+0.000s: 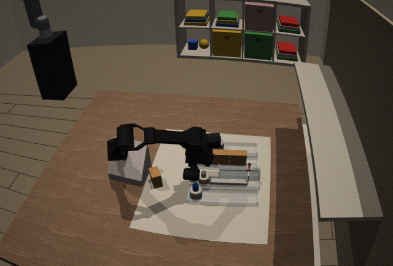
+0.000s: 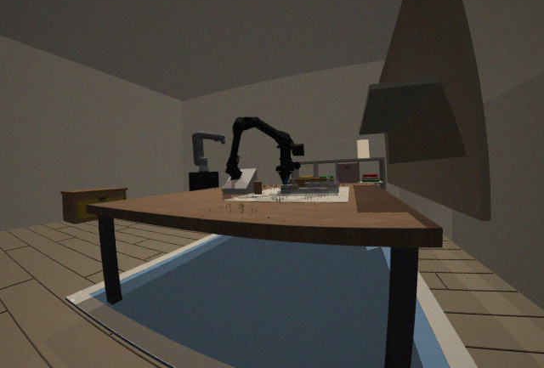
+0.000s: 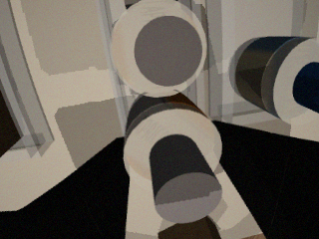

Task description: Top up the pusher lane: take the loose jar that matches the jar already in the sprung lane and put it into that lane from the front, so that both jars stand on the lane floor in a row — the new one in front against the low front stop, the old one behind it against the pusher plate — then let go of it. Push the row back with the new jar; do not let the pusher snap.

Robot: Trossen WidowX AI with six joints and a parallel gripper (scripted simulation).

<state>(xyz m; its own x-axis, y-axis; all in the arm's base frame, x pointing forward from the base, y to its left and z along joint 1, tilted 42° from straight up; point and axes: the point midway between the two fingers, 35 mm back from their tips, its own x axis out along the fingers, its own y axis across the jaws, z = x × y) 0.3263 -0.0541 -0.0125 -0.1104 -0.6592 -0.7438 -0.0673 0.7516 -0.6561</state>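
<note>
Right now my gripper tip is 80 mm to the left of the blue-lidded jar and 20 mm short of it. From my gripper tip the other things lie so: orange box (160 mm behind, 20 mm to the right, 10 mm below); clear sprung lane (160 mm ahead, 30 mm to the left, 30 mm below).
</note>
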